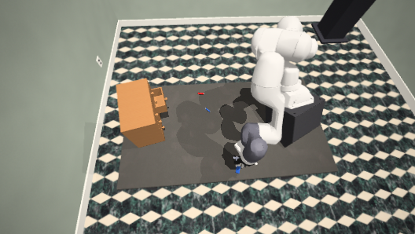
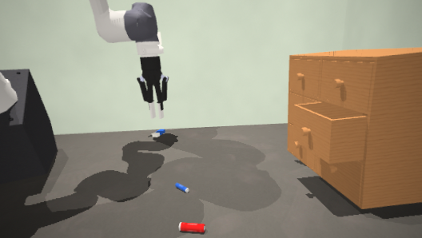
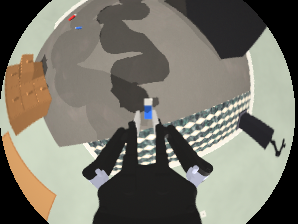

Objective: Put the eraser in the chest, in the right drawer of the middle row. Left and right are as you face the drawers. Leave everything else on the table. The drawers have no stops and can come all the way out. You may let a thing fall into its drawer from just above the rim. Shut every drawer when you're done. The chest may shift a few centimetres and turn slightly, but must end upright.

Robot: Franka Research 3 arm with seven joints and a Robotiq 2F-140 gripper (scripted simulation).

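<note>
My gripper is now 1 cm past the eraser and 10 cm above it. Round my hand: small blue cylinder 15 cm ahead, 44 cm to the right, 10 cm below; red cylinder 19 cm ahead, 59 cm to the right, 10 cm below.
</note>
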